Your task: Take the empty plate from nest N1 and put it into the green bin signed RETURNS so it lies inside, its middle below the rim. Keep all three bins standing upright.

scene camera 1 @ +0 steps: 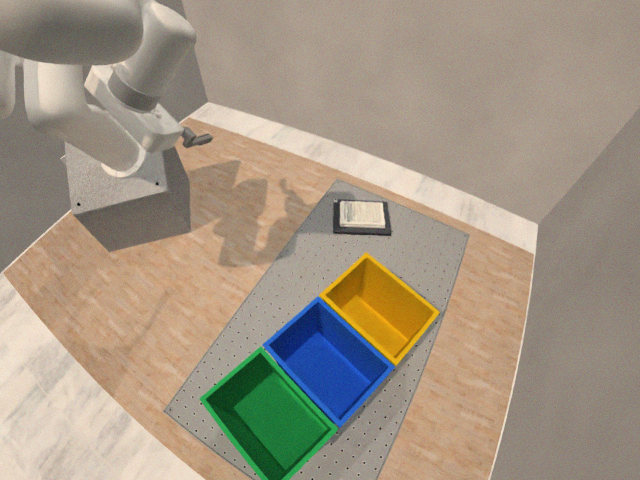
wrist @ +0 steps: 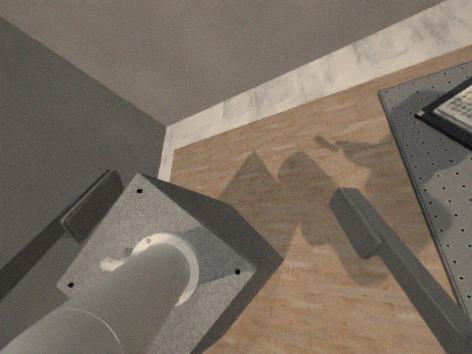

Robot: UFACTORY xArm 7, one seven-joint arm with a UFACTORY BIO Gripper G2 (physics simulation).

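Frame: origin at the arm's base, x up, y right, z ahead, level; centimetres.
Seen in the pictures: end effector, tool point: [scene camera 1: 175, 111] [wrist: 229, 210]; arm's base, origin of the base link: [scene camera 1: 124, 154] [wrist: 165, 267].
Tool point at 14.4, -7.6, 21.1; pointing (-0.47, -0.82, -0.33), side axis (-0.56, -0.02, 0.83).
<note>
Pixels of each thing's top centre, then the offset from my tool point to it, as dx, dy, dz. Level surfaces: height alone.
- empty plate, middle of its top: [scene camera 1: 362, 212] -34.9, -25.7, +32.2
- dark nest, middle of its top: [scene camera 1: 361, 215] -36.0, -25.7, +32.2
- green bin, middle of its top: [scene camera 1: 266, 415] -19.5, +29.3, +45.1
- blue bin, middle of its top: [scene camera 1: 328, 356] -19.5, +16.3, +47.6
- yellow bin, middle of its top: [scene camera 1: 380, 304] -19.5, +3.3, +50.2
- grey perforated board, its level: dx -37.5
- wooden table, its level: dx -38.8
The empty plate [scene camera 1: 362, 213] [wrist: 461, 106] is pale, flat and rectangular. It lies in the dark nest [scene camera 1: 361, 231] [wrist: 445, 124] at the back of the pegboard. In the wrist view part of it shows at the right edge. The nest's label is too small to read. The green bin [scene camera 1: 281, 418] stands upright and empty at the front end of the row in the scene view. Its RETURNS sign does not show. My gripper [scene camera 1: 199, 138] [wrist: 224, 214] is open and empty, high beside the robot's base, well left of the plate in the scene view.
A blue bin [scene camera 1: 330, 369] and a yellow bin [scene camera 1: 385, 312] stand upright in a row with the green one, close together. The grey perforated board [scene camera 1: 289, 279] [wrist: 452, 210] lies under the bins and nest. The robot's pedestal [scene camera 1: 139, 222] [wrist: 200, 250] stands on the wooden table [scene camera 1: 206, 294] [wrist: 280, 310].
</note>
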